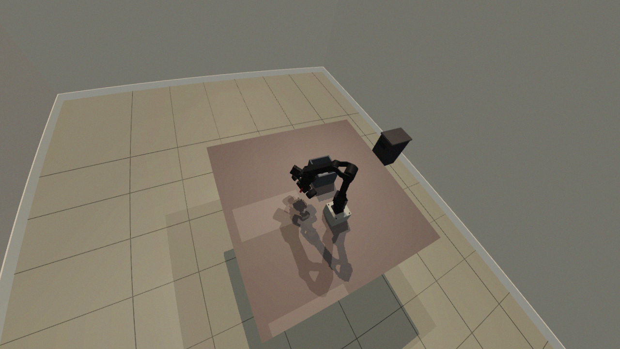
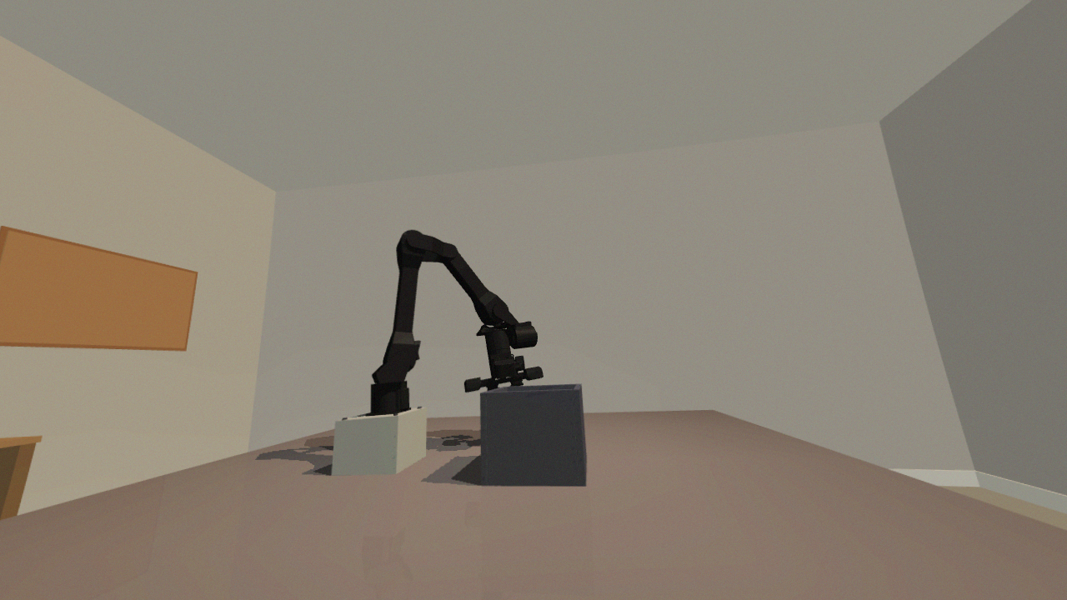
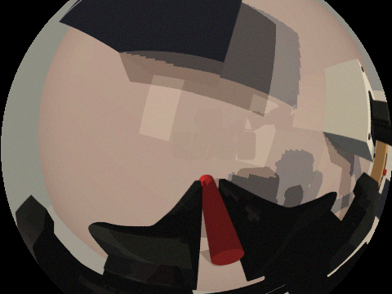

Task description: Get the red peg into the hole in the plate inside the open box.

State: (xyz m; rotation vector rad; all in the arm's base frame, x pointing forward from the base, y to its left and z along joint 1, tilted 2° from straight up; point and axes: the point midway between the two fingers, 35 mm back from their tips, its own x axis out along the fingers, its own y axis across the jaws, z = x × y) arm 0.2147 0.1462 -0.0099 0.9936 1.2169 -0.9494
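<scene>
My gripper tip is now 20 cm to the left of the light grey plate, 9 cm short of it and 2 cm above it. Round my gripper tip: red peg 2 cm above, 1 cm to the left.
</scene>
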